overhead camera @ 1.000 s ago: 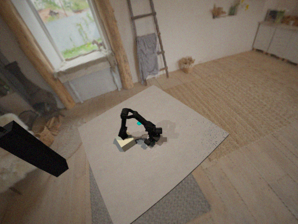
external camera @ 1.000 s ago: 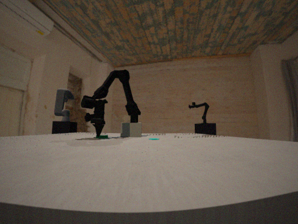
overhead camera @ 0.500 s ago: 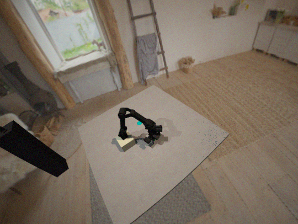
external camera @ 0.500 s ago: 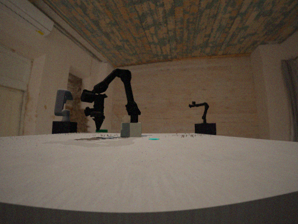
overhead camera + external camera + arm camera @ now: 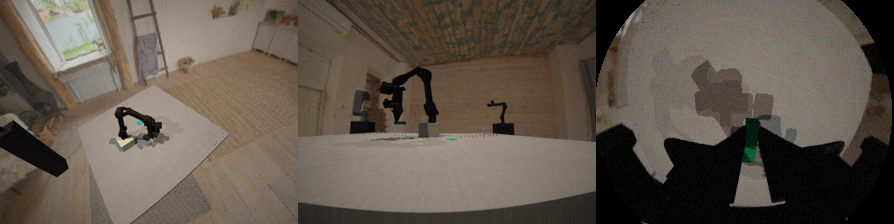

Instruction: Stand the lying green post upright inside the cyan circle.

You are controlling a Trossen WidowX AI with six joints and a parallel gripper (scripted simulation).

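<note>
The cyan circle is 32 cm to the left of my gripper tip, 9 cm below it and 6 cm ahead of it. The rest, counted from my gripper tip: green post: 2 cm to the left.
</note>
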